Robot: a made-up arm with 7 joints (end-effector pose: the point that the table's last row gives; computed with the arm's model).
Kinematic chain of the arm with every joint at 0, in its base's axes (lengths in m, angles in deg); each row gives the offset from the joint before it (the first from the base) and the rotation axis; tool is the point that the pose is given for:
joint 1: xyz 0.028 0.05 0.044 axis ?
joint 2: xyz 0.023 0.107 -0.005 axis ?
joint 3: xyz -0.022 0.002 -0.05 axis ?
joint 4: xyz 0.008 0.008 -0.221 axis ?
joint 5: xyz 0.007 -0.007 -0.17 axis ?
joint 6: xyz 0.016 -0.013 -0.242 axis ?
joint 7: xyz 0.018 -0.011 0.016 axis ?
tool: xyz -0.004 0 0.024
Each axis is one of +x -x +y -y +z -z.
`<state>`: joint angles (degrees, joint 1 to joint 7).
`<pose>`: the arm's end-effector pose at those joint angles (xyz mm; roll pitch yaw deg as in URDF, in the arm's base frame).
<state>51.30 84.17 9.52 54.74 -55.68 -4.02 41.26</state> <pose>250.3 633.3 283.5 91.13 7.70 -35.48</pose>
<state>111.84 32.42 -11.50 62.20 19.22 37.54 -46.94</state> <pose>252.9 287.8 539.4 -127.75 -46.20 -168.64</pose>
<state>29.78 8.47 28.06 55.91 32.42 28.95 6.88</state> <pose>504.6 397.9 -157.7 -62.49 -39.92 74.34</pose>
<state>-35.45 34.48 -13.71 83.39 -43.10 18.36 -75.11</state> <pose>132.1 212.2 -459.2 114.15 1.59 -74.93</pose>
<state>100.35 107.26 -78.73 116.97 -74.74 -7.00 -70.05</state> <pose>332.9 382.9 136.3 -140.06 74.60 -42.71</pose>
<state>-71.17 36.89 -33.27 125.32 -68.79 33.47 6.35</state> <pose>-56.1 8.6 -238.1 27.68 -10.16 -95.30</pose>
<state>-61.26 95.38 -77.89 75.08 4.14 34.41 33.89</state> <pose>-252.6 510.0 -199.8 -97.93 34.65 -135.32</pose>
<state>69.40 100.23 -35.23 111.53 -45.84 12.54 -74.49</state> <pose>347.6 330.5 217.1 -135.67 40.36 -52.46</pose>
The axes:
joint 1: -y
joint 2: +x
joint 3: +z
joint 4: -y
joint 5: +z
joint 6: +y
joint 7: -x

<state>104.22 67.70 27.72 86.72 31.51 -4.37 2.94</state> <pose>-115.8 455.2 358.5 -146.79 26.10 -136.42</pose>
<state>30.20 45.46 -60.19 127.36 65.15 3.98 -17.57</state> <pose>246.6 0.3 -27.0 -87.44 -73.04 35.49</pose>
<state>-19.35 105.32 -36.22 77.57 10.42 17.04 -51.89</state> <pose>253.7 517.9 -221.6 96.71 30.89 -66.24</pose>
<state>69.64 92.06 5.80 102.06 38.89 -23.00 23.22</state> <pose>118.9 322.5 399.5 135.90 22.17 -136.51</pose>
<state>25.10 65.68 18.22 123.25 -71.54 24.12 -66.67</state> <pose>336.0 251.5 212.6 -122.79 15.60 -50.15</pose>
